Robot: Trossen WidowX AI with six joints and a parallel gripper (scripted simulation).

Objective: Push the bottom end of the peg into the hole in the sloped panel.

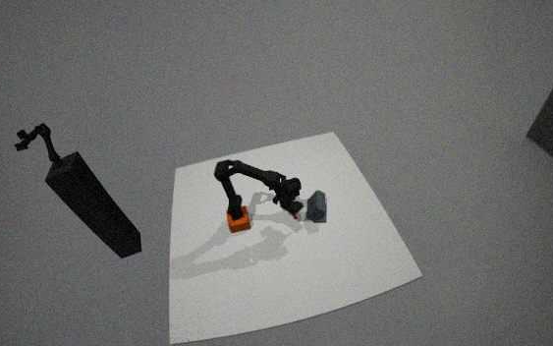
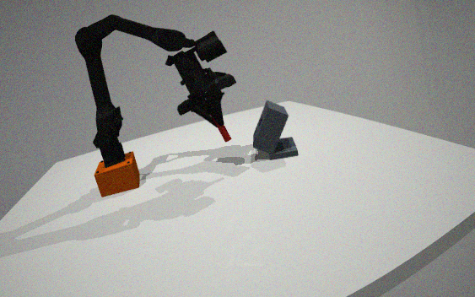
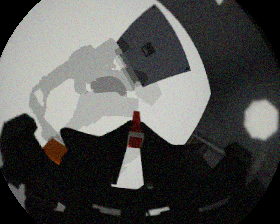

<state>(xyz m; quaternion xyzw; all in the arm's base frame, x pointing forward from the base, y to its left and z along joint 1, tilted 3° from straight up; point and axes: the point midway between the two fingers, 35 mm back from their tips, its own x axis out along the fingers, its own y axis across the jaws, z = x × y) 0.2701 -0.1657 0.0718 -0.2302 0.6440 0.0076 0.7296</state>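
The dark grey sloped panel lies 150 mm ahead of my gripper tip, 40 mm below it and 20 mm to the left of it. Round my gripper tip: thin red peg 20 mm above.
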